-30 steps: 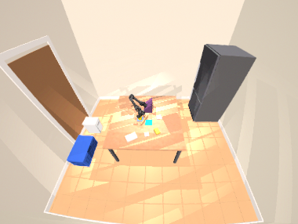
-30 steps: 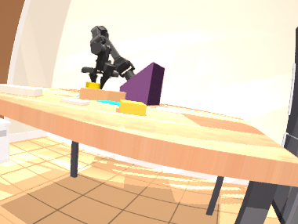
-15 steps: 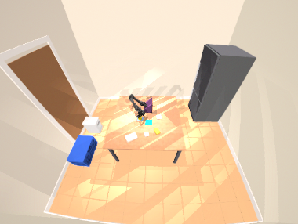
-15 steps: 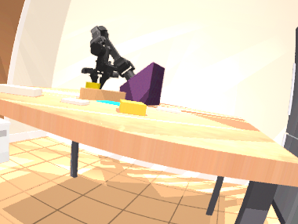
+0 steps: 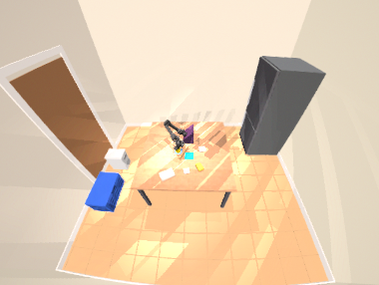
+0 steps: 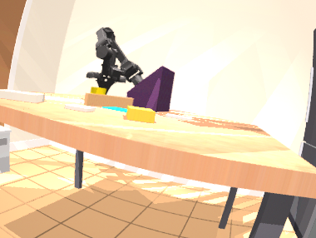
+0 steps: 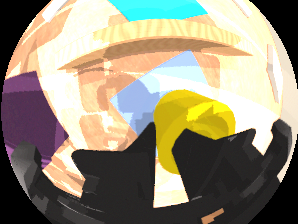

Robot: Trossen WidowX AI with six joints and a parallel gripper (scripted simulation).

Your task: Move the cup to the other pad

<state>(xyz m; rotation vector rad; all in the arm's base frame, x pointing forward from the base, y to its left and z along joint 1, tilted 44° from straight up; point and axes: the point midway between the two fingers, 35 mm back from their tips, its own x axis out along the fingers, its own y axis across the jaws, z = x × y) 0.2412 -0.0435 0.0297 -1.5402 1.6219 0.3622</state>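
The pale blue pad lies 2 cm ahead of my gripper tip, 1 cm to the right of it and 4 cm below it. Round my gripper tip: cyan pad 8 cm ahead, 16 cm to the left, 4 cm below; then wooden block 5 cm ahead, 8 cm to the left, 2 cm below; then yellow cup 2 cm ahead, 1 cm to the right.
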